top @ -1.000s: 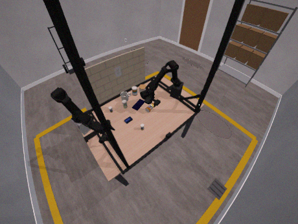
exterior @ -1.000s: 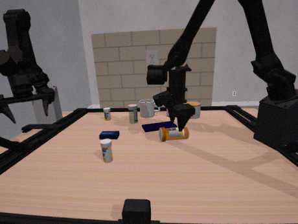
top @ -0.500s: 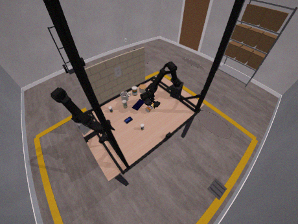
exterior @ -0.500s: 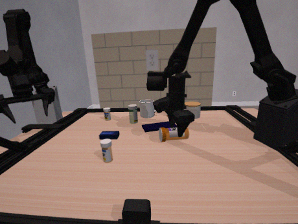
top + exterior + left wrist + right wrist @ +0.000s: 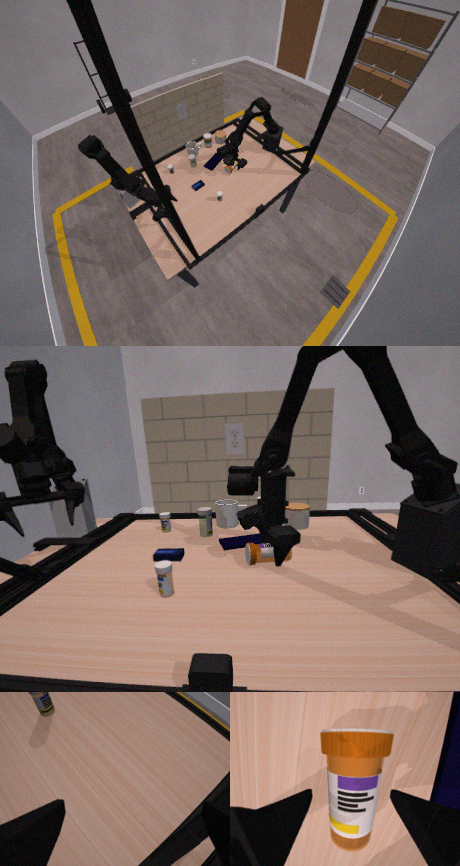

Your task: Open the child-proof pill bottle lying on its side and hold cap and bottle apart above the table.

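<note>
Now: the white push-and-turn cap 20 mm behind my right hand, 50 mm to the left of it and 20 mm below it. The rest, counted from my right hand: brick panel: 380 mm ahead, 190 mm to the left, 190 mm above.
</note>
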